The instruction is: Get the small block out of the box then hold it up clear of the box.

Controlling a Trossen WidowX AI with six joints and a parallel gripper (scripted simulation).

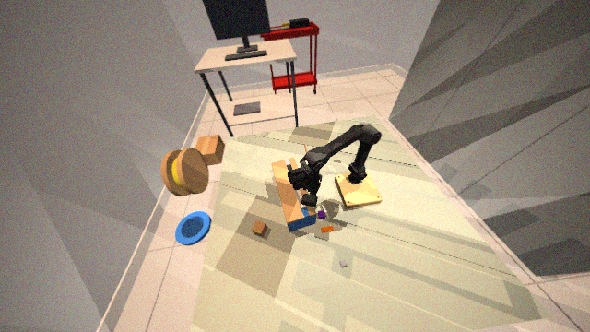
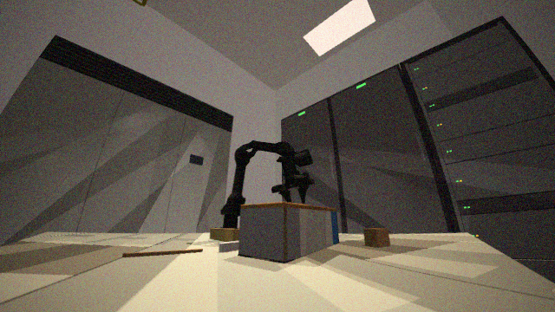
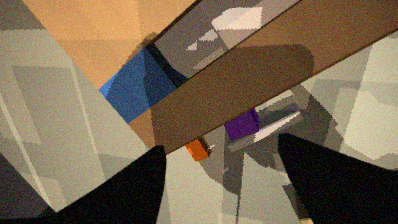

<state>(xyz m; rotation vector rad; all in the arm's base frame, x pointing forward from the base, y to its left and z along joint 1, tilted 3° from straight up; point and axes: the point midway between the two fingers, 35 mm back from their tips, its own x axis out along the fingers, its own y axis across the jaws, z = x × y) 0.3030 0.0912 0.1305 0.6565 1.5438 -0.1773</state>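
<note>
My gripper tip is 40 mm past the purple block, 30 mm to the right of it and 130 mm above it. From my gripper tip the other things lie so: long box: 40 mm ahead, 140 mm to the right, 90 mm below; thin rod: 120 mm behind, 450 mm to the right, 140 mm below; orange flat piece: 40 mm behind, 100 mm to the left, 140 mm below.
</note>
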